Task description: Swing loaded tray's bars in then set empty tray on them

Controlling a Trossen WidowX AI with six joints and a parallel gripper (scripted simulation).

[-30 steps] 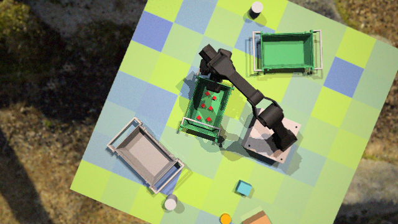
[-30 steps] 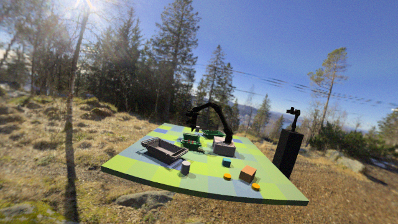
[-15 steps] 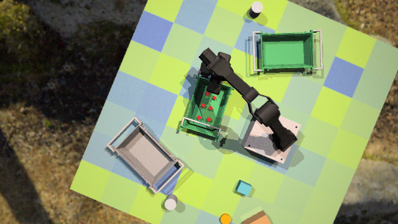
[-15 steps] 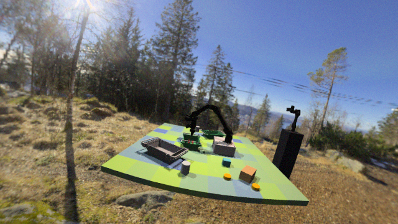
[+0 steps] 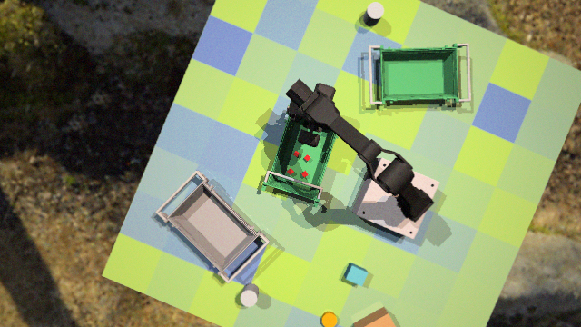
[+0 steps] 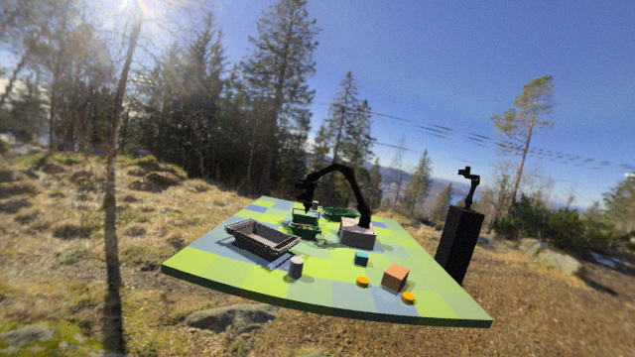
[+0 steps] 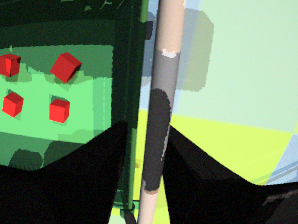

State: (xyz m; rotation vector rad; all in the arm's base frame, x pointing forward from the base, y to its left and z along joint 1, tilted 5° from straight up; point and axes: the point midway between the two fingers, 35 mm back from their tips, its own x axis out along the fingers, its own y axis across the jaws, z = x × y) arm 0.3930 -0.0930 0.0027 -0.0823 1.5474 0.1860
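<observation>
Now: the green tray 290 mm to the right of my gripper tip, 240 mm behind it and 30 mm below it. Also, from my gripper tip: brown cube: 520 mm to the left, 520 mm behind, 50 mm below; teal cube: 390 mm to the left, 370 mm behind, 50 mm below.
</observation>
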